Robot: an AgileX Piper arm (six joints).
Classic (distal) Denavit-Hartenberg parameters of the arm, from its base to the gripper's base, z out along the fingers. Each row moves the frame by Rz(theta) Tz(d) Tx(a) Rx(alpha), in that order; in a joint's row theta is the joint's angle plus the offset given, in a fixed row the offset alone. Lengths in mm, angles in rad.
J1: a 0; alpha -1.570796; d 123; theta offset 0
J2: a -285.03; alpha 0; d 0; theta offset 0.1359
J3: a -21.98; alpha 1.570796; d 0; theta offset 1.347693
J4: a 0; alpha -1.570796; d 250.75; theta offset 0
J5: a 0; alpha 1.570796; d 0; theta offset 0
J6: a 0; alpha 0; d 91; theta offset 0
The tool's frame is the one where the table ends.
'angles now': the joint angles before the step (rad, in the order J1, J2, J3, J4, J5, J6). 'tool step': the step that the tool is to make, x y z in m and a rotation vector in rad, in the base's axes. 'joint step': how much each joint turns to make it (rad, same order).
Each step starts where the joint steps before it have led.
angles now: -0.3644, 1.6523, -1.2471, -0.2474, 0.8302, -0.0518
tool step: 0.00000, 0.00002, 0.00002, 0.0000, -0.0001, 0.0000
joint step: 0.0001, -0.0001, 0.0000, 0.0000, 0.0000, 0.0001
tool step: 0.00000, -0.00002, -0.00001, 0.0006, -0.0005, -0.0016
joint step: -0.0001, 0.0001, 0.0000, 0.0000, 0.0000, 0.0017
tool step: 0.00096, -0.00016, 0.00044, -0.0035, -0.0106, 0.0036
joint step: 0.0000, 0.0000, 0.0000, 0.0000, -0.0116, -0.0010
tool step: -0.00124, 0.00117, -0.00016, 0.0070, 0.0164, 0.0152
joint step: 0.0000, -0.0017, 0.0000, 0.0133, 0.0155, -0.0256
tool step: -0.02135, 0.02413, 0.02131, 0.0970, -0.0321, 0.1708
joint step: 0.0000, -0.1171, 0.0478, 0.2241, 0.0500, -0.2644
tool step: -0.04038, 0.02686, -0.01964, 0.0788, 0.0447, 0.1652
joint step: 0.0000, -0.1298, 0.2055, 0.1518, 0.0059, -0.2255
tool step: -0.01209, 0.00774, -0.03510, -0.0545, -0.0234, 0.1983
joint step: 0.0000, -0.0133, 0.1629, 0.0723, -0.1590, -0.2727
